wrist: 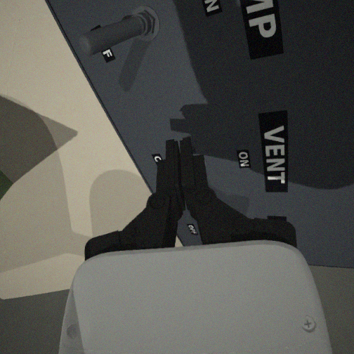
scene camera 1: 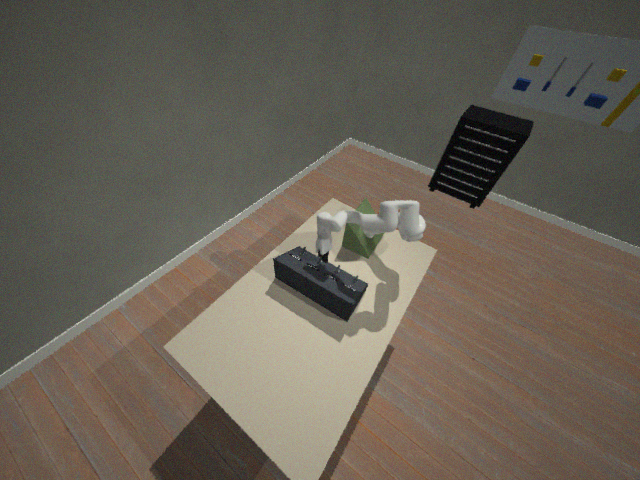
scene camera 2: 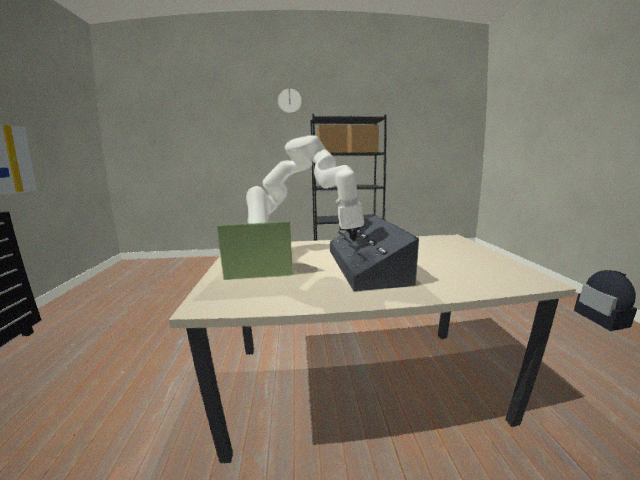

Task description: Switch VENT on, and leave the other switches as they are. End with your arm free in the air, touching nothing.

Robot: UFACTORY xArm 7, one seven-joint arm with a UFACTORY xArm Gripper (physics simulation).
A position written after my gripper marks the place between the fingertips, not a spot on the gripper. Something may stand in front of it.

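Observation:
A dark switch console (scene camera 2: pixel 391 253) is visible, likewise at (wrist: pixel 258 95) and (scene camera 1: pixel 336 291). My gripper (wrist: pixel 181 153) is visible too.

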